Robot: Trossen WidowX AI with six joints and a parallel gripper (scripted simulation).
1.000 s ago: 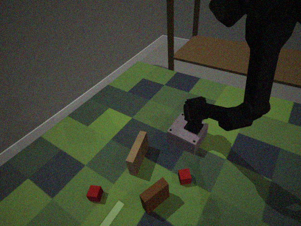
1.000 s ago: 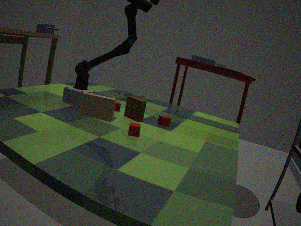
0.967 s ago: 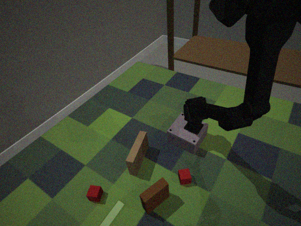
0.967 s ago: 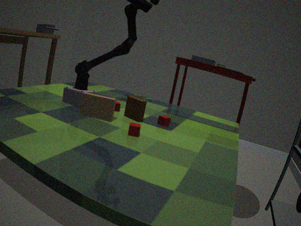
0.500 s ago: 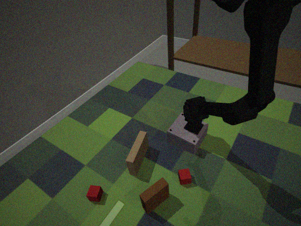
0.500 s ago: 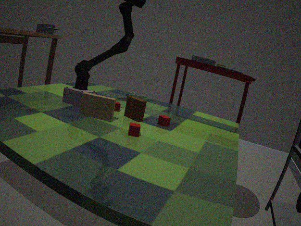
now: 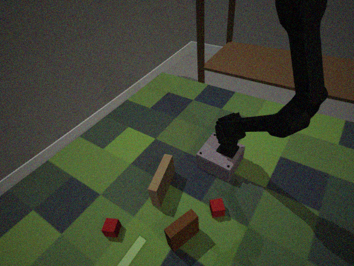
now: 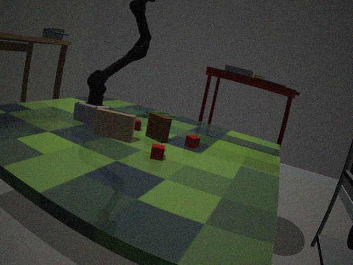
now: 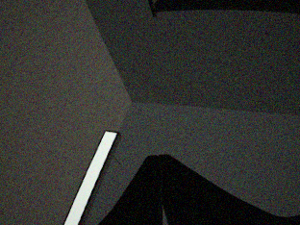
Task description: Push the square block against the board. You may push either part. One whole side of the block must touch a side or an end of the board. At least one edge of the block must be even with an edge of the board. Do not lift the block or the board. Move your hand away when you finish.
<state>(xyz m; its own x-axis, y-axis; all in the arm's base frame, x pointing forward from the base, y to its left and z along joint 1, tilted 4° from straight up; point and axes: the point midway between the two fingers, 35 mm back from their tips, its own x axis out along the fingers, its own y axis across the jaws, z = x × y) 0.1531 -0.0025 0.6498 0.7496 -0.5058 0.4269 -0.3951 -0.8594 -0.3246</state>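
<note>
Right now my gripper tip is 50 mm short of the tan board, 170 mm to the left of it and 690 mm above it. From my gripper tip the other things lie so: dark brown square block (160 mm ahead, 10 mm to the right, 690 mm below).
</note>
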